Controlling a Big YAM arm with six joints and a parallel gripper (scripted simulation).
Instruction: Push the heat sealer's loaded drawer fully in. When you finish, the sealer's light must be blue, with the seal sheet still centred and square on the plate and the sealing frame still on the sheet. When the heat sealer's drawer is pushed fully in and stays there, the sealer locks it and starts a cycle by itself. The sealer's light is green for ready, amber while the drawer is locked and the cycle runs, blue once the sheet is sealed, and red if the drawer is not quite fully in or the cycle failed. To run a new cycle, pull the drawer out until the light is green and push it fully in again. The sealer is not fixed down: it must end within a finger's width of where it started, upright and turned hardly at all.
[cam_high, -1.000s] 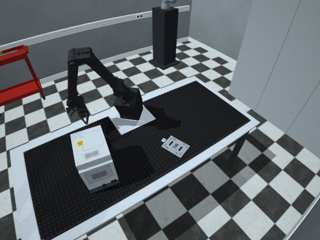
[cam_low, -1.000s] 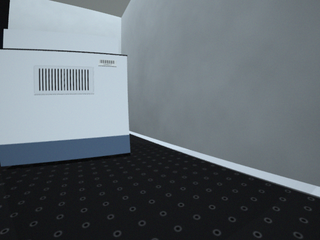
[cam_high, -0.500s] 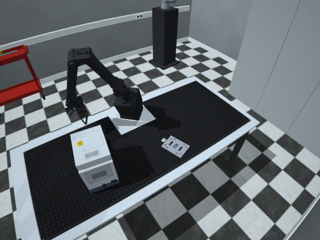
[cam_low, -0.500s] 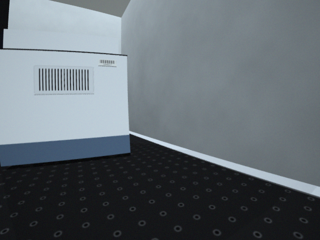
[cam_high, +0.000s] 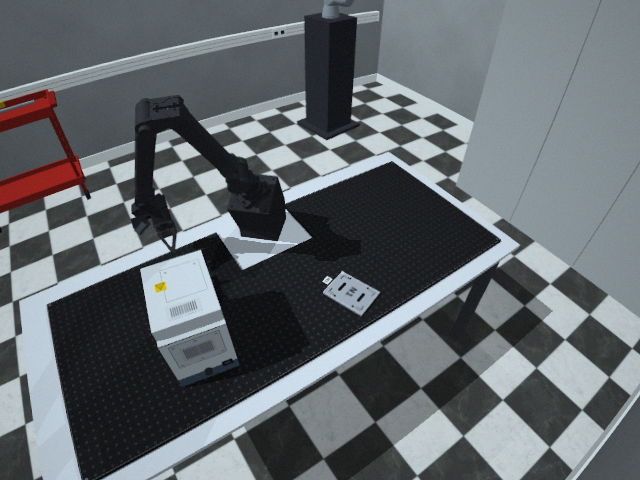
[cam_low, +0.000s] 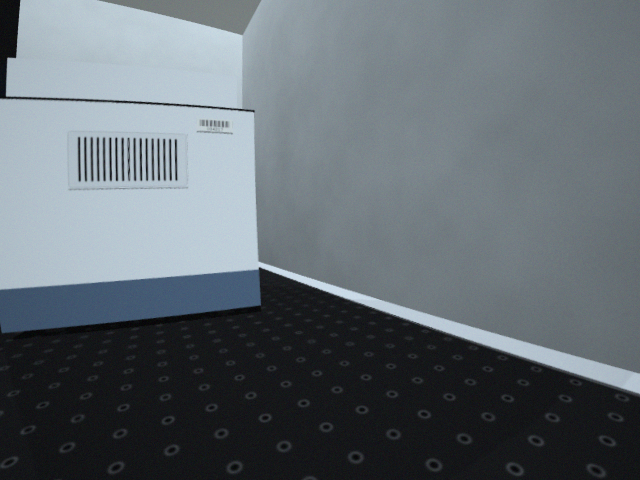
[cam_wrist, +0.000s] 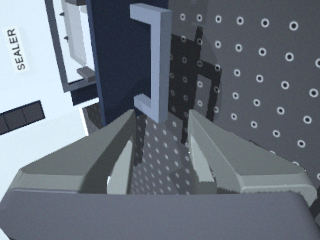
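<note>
Now: the dark blue drawer 150 mm ahead of my hand, 60 mm below it and 40 mm to the right of it. Round my hand: tiny tag (400 mm to the left, 380 mm ahead, 140 mm below).
</note>
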